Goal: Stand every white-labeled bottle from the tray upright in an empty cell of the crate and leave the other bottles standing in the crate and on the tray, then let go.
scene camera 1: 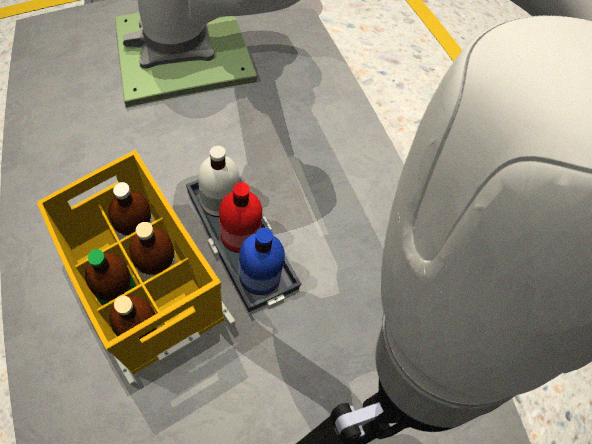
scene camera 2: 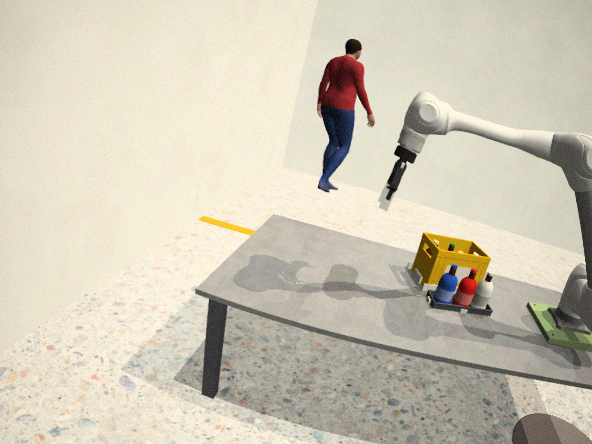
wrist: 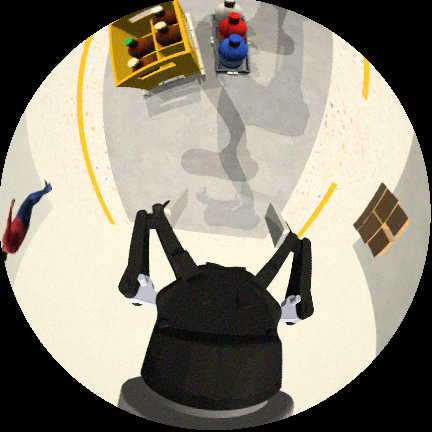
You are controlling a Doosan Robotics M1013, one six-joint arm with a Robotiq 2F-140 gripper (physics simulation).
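Places are measured from the arm's base along level axes (x ahead, y left, z up), in metres.
Where they show: gripper, fingertip midpoint: (scene camera 1: 393, 435) (scene camera 2: 382, 206) (wrist: 227, 201); arm's base at its link origin: (scene camera 1: 175, 39) (scene camera 2: 568, 321).
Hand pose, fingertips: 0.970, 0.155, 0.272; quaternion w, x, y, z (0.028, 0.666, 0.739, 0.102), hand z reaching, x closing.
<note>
Things, the pixels of their top centre, and the offset from my fingertips, as dx, dy, dz. Level surfaces: height alone.
- white bottle at its top centre: (scene camera 1: 217, 151) (scene camera 2: 491, 272) -0.492, -0.104, -0.147
- red bottle at its top centre: (scene camera 1: 241, 188) (scene camera 2: 474, 269) -0.412, -0.077, -0.147
- blue bottle at its top centre: (scene camera 1: 264, 235) (wrist: 235, 37) (scene camera 2: 454, 265) -0.326, -0.058, -0.147
- yellow crate at its top centre: (scene camera 1: 160, 226) (scene camera 2: 460, 250) -0.358, -0.209, -0.131
- green cap at its top centre: (scene camera 1: 95, 256) -0.331, -0.315, -0.144
- grey table at its surface level: dz -0.306
The tray (scene camera 1: 260, 302) (scene camera 2: 478, 310) holds three upright bottles in a row: a white bottle (scene camera 1: 218, 181) (scene camera 2: 483, 293) (wrist: 227, 10), a red bottle (scene camera 1: 240, 214) (scene camera 2: 466, 290) (wrist: 232, 28) and a blue bottle (scene camera 1: 262, 262) (scene camera 2: 446, 287) (wrist: 233, 51). The yellow crate (scene camera 1: 205, 309) (scene camera 2: 440, 264) (wrist: 184, 63) has six cells. Four hold brown bottles, one with a green cap (scene camera 1: 96, 258). In scene camera 1, the far left and near right cells are empty. My gripper (scene camera 2: 386, 196) (wrist: 227, 201) is open and empty, high above the table, away from crate and tray.
Crate and tray stand side by side on the grey table (scene camera 1: 60, 135) (scene camera 2: 310, 250). Small pale brackets edge both. The green base plate (scene camera 1: 230, 72) (scene camera 2: 565, 337) lies past the tray. A person (scene camera 2: 344, 85) (wrist: 19, 225) is beyond the table. Brown boxes (wrist: 390, 205) stand on the right in the wrist view.
</note>
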